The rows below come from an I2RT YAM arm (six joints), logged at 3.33 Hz.
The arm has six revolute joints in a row. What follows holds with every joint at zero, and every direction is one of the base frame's. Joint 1 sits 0.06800 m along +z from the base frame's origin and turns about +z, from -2.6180 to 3.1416 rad. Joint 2 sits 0.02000 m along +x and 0.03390 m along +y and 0.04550 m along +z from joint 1 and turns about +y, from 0.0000 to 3.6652 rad. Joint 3 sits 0.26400 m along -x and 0.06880 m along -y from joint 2 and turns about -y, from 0.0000 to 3.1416 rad. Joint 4 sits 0.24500 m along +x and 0.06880 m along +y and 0.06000 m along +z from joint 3 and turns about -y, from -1.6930 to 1.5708 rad. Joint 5 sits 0.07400 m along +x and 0.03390 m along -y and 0.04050 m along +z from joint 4 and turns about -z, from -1.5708 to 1.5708 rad. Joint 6 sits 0.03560 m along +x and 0.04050 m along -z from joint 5 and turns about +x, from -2.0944 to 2.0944 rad. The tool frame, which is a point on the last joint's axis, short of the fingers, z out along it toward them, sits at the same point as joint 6; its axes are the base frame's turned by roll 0.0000, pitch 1.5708 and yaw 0.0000 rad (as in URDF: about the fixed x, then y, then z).
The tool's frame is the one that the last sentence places.
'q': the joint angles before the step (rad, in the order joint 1, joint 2, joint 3, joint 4, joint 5, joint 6). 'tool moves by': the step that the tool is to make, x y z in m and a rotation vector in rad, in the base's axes. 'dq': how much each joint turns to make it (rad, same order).
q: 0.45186, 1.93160, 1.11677, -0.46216, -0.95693, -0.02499
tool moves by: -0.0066, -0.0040, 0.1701, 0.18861, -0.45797, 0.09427
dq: -0.00311, -0.30104, 0.27804, -0.22781, -0.01758, -0.17441
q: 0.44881, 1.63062, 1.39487, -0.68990, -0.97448, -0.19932
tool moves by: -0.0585, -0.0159, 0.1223, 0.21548, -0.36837, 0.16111
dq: 0.03156, -0.20455, 0.21164, -0.10731, -0.11186, -0.13670
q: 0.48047, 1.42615, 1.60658, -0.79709, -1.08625, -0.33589
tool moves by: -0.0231, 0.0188, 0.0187, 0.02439, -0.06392, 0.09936
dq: 0.09918, -0.00933, 0.05883, -0.01857, 0.00610, -0.02022
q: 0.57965, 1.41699, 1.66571, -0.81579, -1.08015, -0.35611
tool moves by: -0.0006, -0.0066, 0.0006, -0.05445, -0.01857, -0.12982
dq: -0.00994, -0.02619, -0.01326, -0.00036, 0.13121, 0.03125
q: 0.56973, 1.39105, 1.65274, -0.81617, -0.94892, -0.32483
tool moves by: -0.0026, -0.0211, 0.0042, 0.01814, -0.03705, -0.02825
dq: -0.06518, -0.04491, -0.02038, -0.01534, -0.02972, -0.03887
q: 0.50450, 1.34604, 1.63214, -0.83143, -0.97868, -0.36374
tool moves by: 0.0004, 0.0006, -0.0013, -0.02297, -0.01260, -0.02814
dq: 0.00455, 0.00030, -0.00002, -0.00733, 0.04155, -0.00919
